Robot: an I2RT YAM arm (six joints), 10 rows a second.
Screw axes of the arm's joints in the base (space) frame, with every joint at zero. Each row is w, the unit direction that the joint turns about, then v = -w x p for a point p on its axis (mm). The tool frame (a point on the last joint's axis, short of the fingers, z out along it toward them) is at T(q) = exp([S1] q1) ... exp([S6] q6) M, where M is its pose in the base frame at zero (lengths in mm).
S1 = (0, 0, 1, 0, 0, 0)
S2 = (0, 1, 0, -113.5, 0, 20)
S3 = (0, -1, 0, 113.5, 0, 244)
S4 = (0, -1, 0, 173.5, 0, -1)
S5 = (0, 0, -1, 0, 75, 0)
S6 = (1, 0, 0, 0, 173.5, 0)
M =
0 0 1 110.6
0 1 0 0
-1 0 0 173.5
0 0 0 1
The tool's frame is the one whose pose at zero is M.
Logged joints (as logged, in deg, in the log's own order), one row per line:
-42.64, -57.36, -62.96, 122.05, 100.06, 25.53
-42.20, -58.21, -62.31, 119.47, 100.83, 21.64
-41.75, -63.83, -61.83, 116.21, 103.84, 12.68
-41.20, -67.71, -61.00, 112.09, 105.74, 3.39
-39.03, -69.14, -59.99, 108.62, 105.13, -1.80
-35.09, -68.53, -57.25, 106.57, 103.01, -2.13
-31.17, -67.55, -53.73, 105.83, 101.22, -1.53
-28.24, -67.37, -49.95, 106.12, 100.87, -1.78
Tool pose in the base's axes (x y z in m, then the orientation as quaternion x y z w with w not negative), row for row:
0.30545, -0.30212, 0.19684, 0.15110, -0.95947, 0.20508, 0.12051
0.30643, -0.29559, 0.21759, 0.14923, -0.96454, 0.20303, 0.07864
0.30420, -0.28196, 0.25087, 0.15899, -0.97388, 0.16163, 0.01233
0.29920, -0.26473, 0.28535, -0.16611, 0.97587, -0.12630, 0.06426
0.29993, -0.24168, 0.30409, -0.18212, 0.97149, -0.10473, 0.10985
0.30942, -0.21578, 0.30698, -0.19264, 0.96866, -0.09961, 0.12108
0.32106, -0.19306, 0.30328, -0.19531, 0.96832, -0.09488, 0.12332
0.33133, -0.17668, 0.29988, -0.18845, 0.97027, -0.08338, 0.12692
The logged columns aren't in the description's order. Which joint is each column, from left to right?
Columns, left to right: q1, q4, q6, q2, q3, q5.
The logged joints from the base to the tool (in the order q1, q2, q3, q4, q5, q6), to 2 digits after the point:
-42.64, 122.05, 100.06, -57.36, 25.53, -62.96
-42.20, 119.47, 100.83, -58.21, 21.64, -62.31
-41.75, 116.21, 103.84, -63.83, 12.68, -61.83
-41.20, 112.09, 105.74, -67.71, 3.39, -61.00
-39.03, 108.62, 105.13, -69.14, -1.80, -59.99
-35.09, 106.57, 103.01, -68.53, -2.13, -57.25
-31.17, 105.83, 101.22, -67.55, -1.53, -53.73
-28.24, 106.12, 100.87, -67.37, -1.78, -49.95

